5 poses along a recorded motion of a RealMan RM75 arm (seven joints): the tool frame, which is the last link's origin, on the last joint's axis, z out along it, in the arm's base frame.
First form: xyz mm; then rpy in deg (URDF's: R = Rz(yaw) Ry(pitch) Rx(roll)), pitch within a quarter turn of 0, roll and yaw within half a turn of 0.
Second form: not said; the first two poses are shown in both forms.
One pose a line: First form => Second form
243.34 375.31 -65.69 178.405 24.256 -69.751 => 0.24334 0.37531 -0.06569 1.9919 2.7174 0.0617
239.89 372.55 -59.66 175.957 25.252 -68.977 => 0.23989 0.37255 -0.05966 2.1019 2.6956 0.1484
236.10 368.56 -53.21 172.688 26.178 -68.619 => 0.23610 0.36856 -0.05321 2.2270 2.6684 0.2533
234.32 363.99 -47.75 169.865 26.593 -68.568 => 0.23432 0.36399 -0.04775 2.3248 2.6472 0.3380
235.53 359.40 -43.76 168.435 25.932 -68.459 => 0.23553 0.35940 -0.04376 2.3844 2.6489 0.3911
